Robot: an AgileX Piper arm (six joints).
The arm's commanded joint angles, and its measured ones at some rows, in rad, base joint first. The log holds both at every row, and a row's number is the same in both.
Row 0, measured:
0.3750, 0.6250, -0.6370, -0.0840, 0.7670, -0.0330
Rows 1 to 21, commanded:
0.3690, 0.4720, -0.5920, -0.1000, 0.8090, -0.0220
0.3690, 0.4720, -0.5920, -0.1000, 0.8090, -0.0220
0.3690, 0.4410, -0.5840, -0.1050, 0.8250, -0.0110
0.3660, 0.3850, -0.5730, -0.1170, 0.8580, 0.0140
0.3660, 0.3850, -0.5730, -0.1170, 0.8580, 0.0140
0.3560, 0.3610, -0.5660, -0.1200, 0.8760, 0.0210
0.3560, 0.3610, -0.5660, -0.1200, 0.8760, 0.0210
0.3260, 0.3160, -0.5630, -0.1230, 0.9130, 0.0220
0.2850, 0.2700, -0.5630, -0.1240, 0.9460, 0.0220
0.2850, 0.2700, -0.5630, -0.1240, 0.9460, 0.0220
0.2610, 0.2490, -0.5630, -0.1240, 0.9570, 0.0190
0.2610, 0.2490, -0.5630, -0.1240, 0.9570, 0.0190
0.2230, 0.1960, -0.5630, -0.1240, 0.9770, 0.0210
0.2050, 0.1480, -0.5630, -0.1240, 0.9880, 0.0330
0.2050, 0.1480, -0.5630, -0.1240, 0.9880, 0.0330
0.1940, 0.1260, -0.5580, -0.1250, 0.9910, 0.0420
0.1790, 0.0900, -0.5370, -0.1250, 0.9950, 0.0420
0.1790, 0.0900, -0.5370, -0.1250, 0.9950, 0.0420
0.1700, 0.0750, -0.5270, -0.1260, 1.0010, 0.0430
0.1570, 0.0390, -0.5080, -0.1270, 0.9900, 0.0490
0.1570, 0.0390, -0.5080, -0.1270, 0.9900, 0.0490
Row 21, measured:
0.1790, 0.0850, -0.5290, -0.1220, 0.9880, 0.0320
